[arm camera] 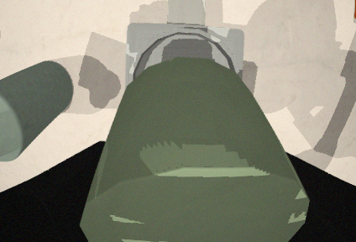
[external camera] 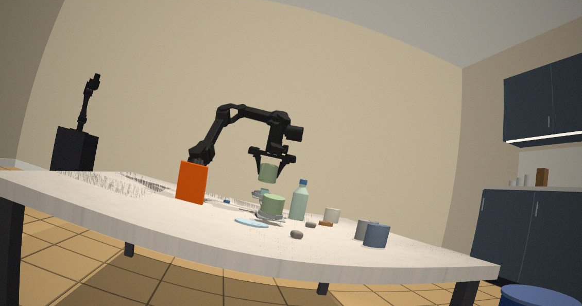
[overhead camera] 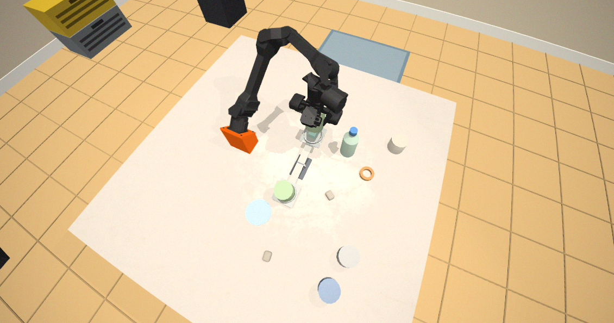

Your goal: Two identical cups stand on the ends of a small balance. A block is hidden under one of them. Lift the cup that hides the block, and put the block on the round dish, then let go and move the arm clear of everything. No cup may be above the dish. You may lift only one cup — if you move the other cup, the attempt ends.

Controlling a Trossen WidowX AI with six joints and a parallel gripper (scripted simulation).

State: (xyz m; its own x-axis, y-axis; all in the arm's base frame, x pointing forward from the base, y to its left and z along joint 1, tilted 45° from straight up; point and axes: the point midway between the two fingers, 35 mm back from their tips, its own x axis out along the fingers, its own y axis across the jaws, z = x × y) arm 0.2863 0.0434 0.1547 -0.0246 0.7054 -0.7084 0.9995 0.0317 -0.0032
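The pale teal block is 70 mm below my gripper tip and 10 mm to the right of it. From my gripper tip the other things lie so: blue disc: 160 mm to the left, 150 mm below, 140 mm behind; then cream cylinder: 320 mm ahead, 130 mm to the left, 120 mm below; then green bottle: 150 mm ahead, 40 mm below, 20 mm to the left.
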